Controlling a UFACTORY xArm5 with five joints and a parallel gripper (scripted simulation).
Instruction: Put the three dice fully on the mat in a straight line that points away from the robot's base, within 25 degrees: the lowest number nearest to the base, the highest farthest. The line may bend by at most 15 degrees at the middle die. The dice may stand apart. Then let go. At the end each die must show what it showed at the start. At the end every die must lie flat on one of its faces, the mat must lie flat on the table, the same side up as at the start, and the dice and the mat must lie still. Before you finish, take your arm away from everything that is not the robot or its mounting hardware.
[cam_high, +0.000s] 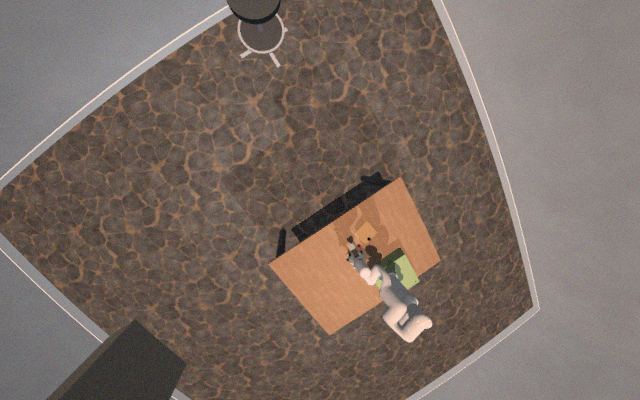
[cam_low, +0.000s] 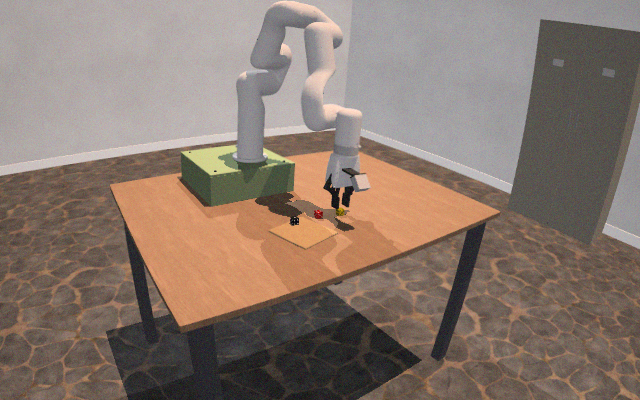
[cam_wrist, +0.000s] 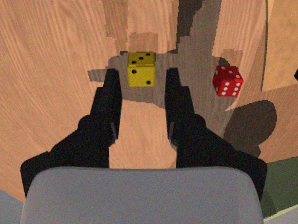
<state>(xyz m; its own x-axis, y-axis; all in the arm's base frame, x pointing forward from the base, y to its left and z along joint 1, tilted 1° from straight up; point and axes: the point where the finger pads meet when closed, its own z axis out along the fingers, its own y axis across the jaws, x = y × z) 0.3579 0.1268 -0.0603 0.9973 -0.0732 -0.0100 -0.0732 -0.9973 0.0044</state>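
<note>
My hand is 4 cm above the yellow die. Also, from my hand: black die (17 cm to the right, 3 cm below, 1 cm behind); red die (7 cm to the right, 4 cm below, 2 cm behind); tan mat (17 cm to the right, 5 cm ahead, 4 cm below).
</note>
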